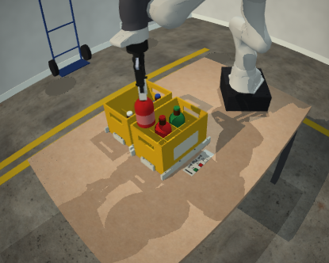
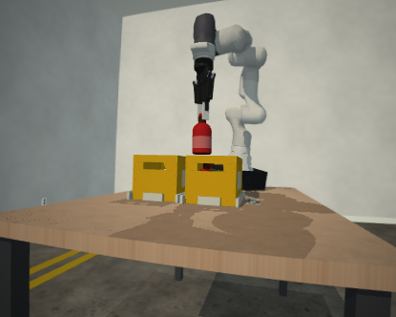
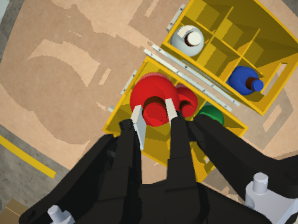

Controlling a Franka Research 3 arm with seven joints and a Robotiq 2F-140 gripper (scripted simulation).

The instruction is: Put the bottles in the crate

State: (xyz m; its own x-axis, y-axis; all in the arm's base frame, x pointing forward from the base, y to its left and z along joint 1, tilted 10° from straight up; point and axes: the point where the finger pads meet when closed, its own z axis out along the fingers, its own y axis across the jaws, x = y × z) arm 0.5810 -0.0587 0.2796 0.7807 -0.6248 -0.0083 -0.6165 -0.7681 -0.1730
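Right now my hand is 8 cm past the red-label bottle, 1 cm to the left of it and 26 cm above it. The rest, counted from my hand: white-capped bottle (13 cm to the right, 26 cm below); then blue-label bottle (17 cm behind, 15 cm to the right, 26 cm below); then green bottle (17 cm behind, 2 cm to the right, 26 cm below).
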